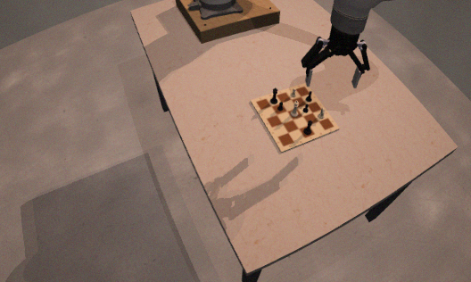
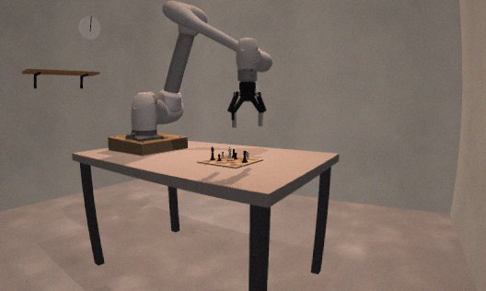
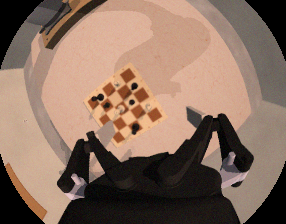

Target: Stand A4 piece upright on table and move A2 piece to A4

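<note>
Right now the chessboard is 40 mm behind my hand, 80 mm to the right of it and 160 mm below it. From my hand the other things lie so: small white piece: 110 mm behind, 50 mm to the right, 150 mm below.
</note>
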